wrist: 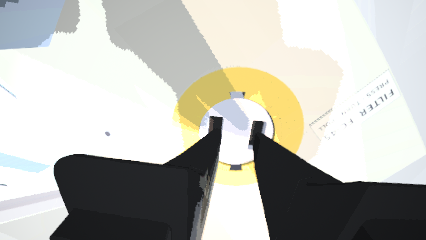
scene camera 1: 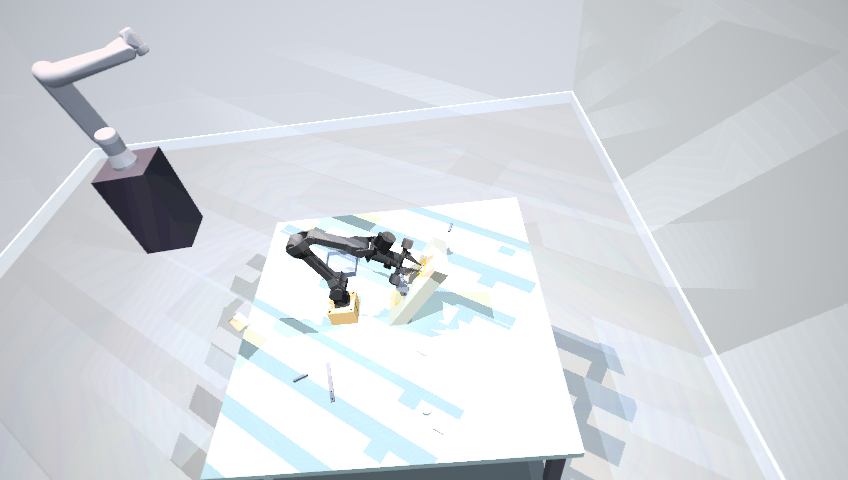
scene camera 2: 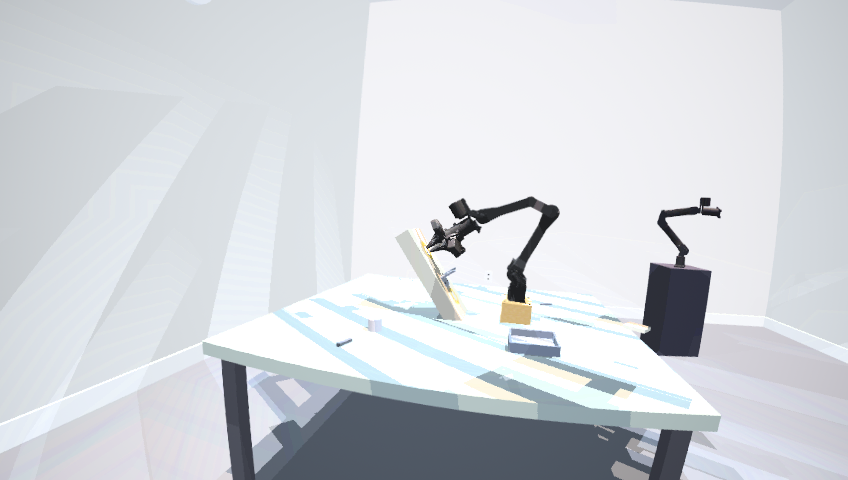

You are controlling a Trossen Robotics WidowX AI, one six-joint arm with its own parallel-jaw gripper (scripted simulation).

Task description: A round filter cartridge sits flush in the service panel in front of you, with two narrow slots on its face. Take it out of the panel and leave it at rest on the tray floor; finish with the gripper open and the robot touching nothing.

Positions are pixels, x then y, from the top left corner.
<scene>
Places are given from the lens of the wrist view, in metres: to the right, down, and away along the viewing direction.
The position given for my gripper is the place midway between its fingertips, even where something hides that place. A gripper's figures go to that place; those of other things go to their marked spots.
my gripper [wrist: 237,138]: 0.01, 0.01, 0.11
round filter cartridge [wrist: 240,119]: 0.02, 0.00, 0.11
cream service panel [wrist: 136,87]: -0.04, -0.02, 0.10
</scene>
